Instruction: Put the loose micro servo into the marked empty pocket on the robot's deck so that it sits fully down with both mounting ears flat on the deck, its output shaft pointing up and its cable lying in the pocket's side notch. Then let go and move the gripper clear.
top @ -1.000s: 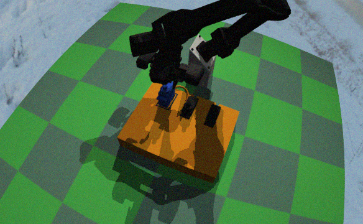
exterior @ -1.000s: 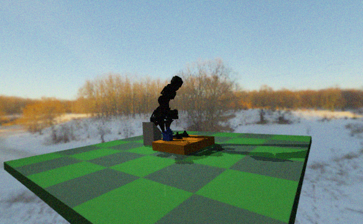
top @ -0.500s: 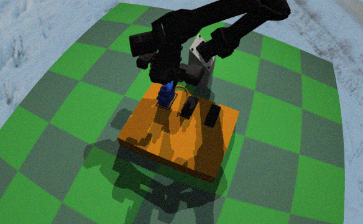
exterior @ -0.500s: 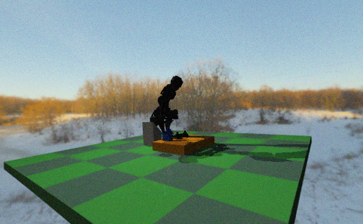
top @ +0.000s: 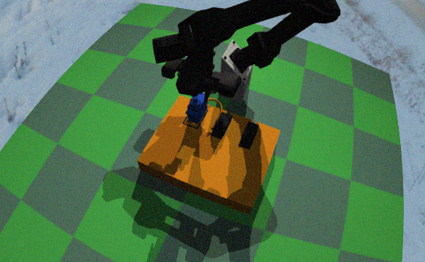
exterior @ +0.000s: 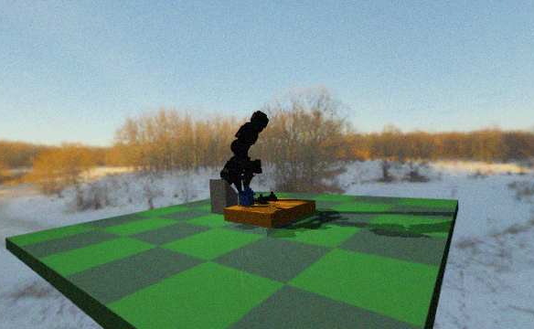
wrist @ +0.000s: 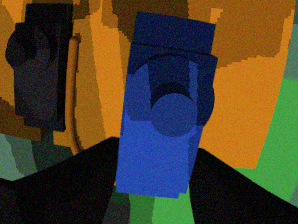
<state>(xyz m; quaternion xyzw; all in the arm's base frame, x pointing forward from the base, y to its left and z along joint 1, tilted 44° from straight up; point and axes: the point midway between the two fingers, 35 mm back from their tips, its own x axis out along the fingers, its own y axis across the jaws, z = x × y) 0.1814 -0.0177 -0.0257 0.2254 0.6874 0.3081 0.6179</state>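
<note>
Right now my gripper tip is 120 mm short of the orange deck, 80 mm to the right of it and 80 mm above it.
</note>
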